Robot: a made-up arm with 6 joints.
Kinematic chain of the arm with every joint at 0, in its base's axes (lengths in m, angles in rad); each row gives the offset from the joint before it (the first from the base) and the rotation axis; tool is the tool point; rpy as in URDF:
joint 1: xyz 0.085 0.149 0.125 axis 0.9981 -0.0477 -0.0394
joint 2: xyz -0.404 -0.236 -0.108 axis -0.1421 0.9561 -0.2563
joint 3: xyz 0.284 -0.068 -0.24 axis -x
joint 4: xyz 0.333 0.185 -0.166 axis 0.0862 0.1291 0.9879
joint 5: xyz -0.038 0.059 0 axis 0.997 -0.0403 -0.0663
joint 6: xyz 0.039 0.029 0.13 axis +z
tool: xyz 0.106 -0.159 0 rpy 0.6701 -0.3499 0.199
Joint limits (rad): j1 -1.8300..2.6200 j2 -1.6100..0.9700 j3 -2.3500..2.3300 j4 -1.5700..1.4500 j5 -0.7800..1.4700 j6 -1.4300..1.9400
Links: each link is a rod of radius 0.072 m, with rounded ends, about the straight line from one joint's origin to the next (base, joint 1, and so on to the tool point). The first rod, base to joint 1, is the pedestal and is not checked.
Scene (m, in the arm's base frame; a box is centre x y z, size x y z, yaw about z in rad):
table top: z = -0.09
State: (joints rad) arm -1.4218 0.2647 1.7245 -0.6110 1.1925 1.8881
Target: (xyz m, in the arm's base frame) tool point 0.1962 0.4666 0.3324
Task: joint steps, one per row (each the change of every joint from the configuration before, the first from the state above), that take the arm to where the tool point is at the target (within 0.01 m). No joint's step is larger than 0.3 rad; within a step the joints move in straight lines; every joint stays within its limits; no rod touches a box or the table.
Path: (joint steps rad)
1: 0.0354 -0.2984 -0.0200 -0.0515 0.0555 -0.0333
2: 0.0354 -0.2984 -0.0200 -0.0516 0.0555 -0.0333
3: 0.0354 -0.2984 -0.0199 -0.0515 0.0555 -0.0332
4: 0.0354 -0.2984 -0.0200 -0.0516 0.0555 -0.0333
5: 0.0354 -0.2983 -0.0200 -0.0515 0.0555 -0.0333

